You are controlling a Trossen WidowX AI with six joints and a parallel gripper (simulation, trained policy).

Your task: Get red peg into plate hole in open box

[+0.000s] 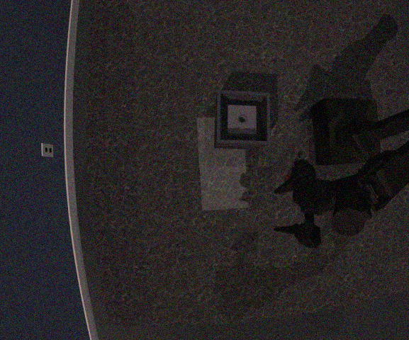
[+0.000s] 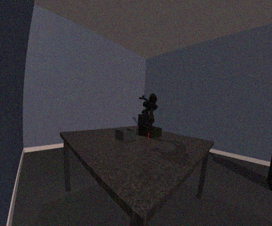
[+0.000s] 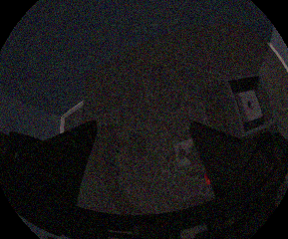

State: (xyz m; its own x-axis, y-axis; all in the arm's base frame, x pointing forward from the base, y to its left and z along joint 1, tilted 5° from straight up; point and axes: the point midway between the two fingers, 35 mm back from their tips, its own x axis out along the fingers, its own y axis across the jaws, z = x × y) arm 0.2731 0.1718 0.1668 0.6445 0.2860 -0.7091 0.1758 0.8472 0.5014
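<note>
My gripper tip is now 23 cm above the red peg, 12 cm past it and 6 cm to the left of it. Round my gripper tip: box: 25 cm to the right, 25 cm below, 3 cm ahead; plate: 25 cm to the right, 23 cm below, 3 cm ahead.
</note>
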